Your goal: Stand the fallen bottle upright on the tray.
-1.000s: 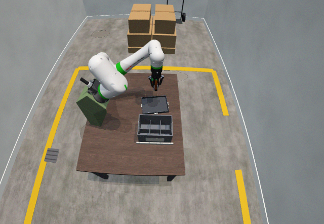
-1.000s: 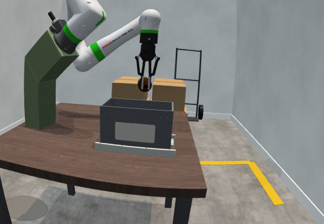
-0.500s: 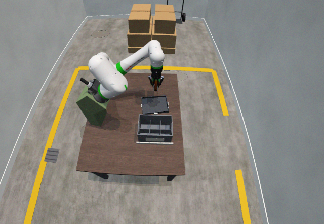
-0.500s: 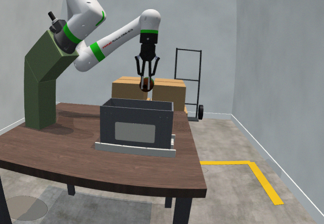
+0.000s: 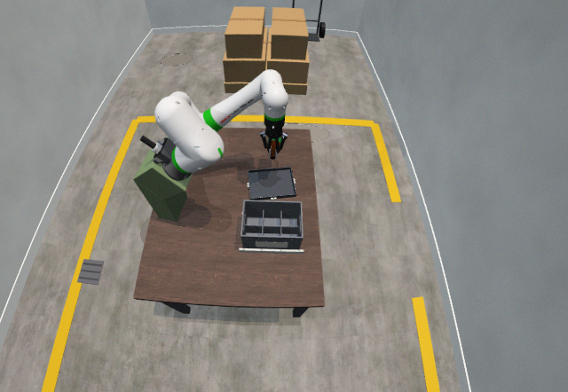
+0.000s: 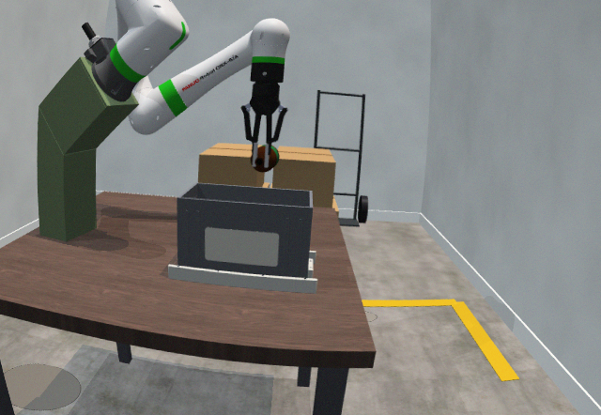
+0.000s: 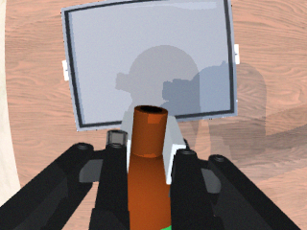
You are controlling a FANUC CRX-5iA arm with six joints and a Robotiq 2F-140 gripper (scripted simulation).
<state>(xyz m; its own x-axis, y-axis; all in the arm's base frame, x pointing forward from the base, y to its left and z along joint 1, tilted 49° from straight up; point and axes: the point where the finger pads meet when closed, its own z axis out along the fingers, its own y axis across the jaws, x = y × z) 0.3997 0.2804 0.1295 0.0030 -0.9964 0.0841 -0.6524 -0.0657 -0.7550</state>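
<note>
My hand is 50 mm to the right of the brown bottle and 20 mm above it. The rest, counted from my hand: grey tray (50 mm to the right, 210 mm below); then dark grey crate (30 mm ahead, 350 mm to the right, 140 mm below).
</note>
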